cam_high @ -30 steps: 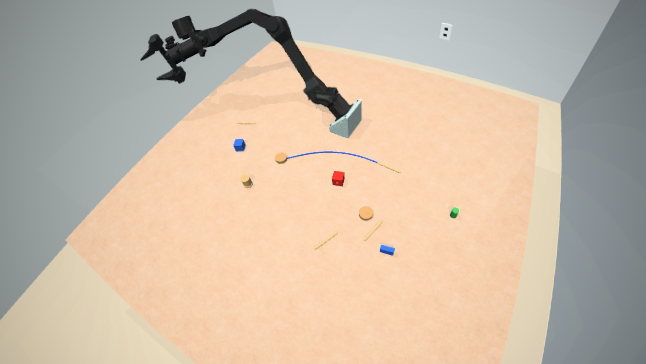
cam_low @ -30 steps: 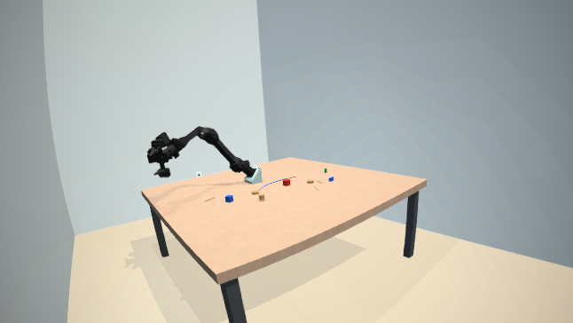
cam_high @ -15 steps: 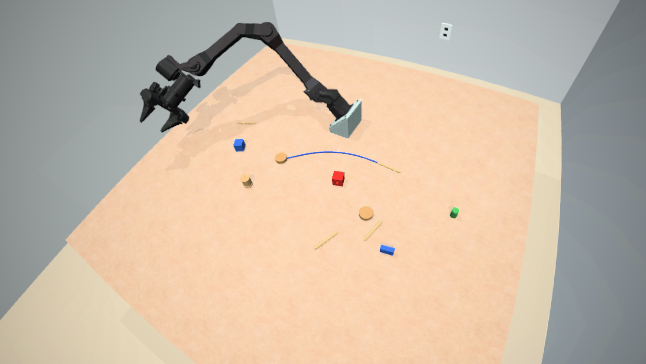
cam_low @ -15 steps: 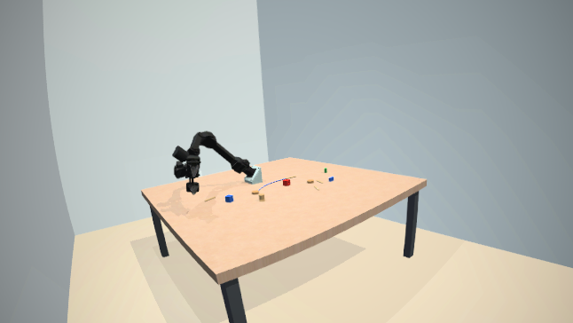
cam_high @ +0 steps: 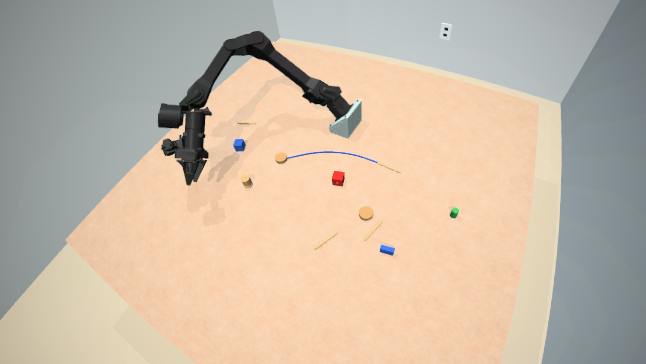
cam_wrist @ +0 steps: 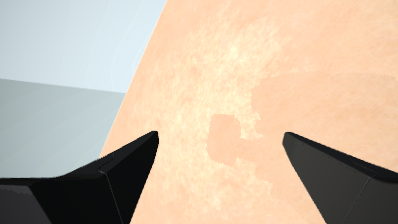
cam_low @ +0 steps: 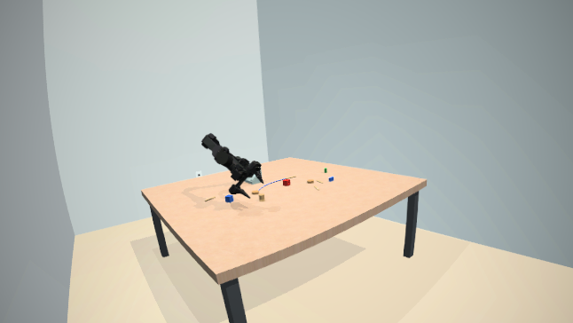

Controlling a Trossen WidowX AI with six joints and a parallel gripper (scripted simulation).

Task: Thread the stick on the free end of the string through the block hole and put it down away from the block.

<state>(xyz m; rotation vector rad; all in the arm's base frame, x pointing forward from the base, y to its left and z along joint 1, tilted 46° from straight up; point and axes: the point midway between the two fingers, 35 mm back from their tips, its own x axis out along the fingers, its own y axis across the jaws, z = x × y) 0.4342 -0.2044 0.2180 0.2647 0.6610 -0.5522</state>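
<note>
Now: gripper tip 22 cm past the red block, 36 cm to the right of it and 8 cm above it. Round my gripper tip: wooden spool (11 cm behind, 10 cm to the left, 8 cm below); blue cube (23 cm behind, 1 cm to the right, 8 cm below); thin wooden stick (32 cm behind, 48 cm to the left, 9 cm below).
</note>
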